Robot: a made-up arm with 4 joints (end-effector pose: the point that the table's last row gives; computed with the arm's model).
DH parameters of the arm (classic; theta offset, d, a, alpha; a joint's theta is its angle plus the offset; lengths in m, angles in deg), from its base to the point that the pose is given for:
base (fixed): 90 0.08 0 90
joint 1: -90 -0.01 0.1 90
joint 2: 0 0 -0.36 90
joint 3: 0 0.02 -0.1 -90
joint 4: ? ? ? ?
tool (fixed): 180 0.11 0 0
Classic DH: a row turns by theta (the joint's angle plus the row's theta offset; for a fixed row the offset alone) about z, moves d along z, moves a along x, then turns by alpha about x.
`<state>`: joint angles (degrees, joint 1 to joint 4).
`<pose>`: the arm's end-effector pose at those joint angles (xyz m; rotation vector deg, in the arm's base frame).
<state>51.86 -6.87 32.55 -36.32</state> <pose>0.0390 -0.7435 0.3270 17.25 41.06 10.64</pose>
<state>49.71 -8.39 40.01 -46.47</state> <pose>0.0943 -0.7112 0.4224 6.79 52.27 9.59</pose>
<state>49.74 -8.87 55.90 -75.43</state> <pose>0.1835 -0.6347 0.5294 -9.99 80.61 1.99</pose>
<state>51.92 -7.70 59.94 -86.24</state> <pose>0.1903 -0.6334 0.5204 -11.35 90.31 -0.91</pose>
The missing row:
joint 4: -90 0.48 0.12 90
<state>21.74 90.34 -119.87 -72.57</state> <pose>0.1692 0.0412 0.0427 30.95 -33.45 116.38</pose>
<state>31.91 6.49 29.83 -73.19</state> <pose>-0.0516 -0.6263 0.5302 3.87 67.59 -1.52</pose>
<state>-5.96 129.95 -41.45 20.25</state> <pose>-0.0257 -0.4991 -0.2055 29.78 -138.41 52.39</pose>
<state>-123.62 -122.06 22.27 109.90</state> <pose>0.4537 0.0125 0.6280 -111.89 27.58 -1.31</pose>
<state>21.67 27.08 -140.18 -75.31</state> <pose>0.1012 0.2692 -0.0223 102.35 -0.17 119.80</pose>
